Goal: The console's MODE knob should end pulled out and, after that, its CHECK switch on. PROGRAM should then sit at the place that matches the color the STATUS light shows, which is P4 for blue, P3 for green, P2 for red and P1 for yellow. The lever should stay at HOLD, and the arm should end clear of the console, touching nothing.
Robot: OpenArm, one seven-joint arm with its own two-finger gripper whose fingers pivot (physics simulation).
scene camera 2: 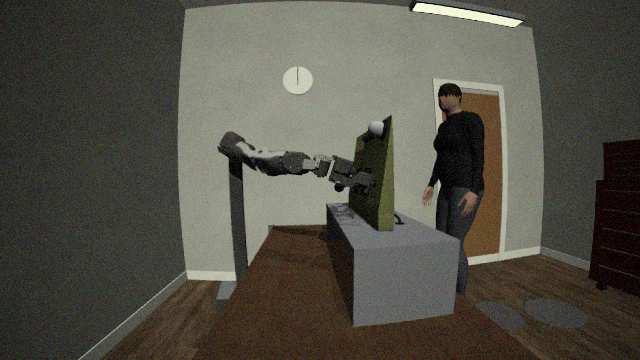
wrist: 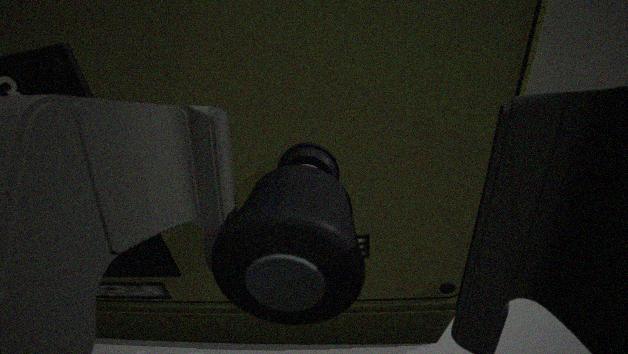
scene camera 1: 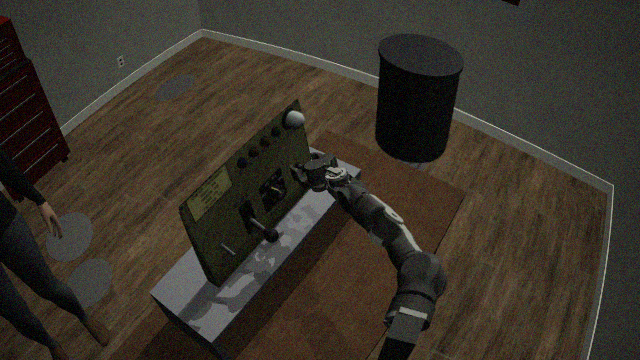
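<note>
The olive console stands upright. Its black MODE knob sticks out from the panel between the gripper's fingers in the wrist view; the gripper hides it in scene camera 1. My gripper is part-way open around it: the left finger is at the knob's side, the right finger well apart. The PROGRAM dial has a yellow pointer; its setting cannot be read. The lever ends in a black ball. The CHECK switch is a thin metal toggle. The pale dome light shows no clear colour.
The console stands on a grey block. Several small dark lamps and a yellow text plate are on its face. A black drum stands behind the arm. A person stands behind the console, near a door.
</note>
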